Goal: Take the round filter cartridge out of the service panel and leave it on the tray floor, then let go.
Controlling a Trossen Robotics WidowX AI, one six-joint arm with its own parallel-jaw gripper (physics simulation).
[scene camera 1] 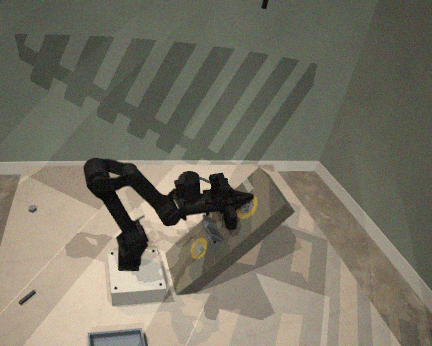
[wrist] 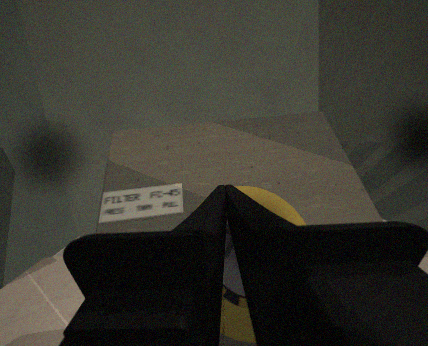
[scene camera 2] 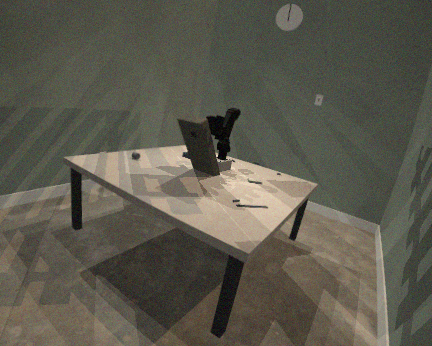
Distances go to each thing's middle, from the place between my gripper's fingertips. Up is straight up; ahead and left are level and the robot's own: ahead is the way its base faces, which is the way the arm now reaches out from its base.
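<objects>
Gripper 4 cm above the round filter cartridge (wrist: 232, 280) and 1 cm to the left of it. White label (wrist: 127, 204): 5 cm to the left of my hand.
</objects>
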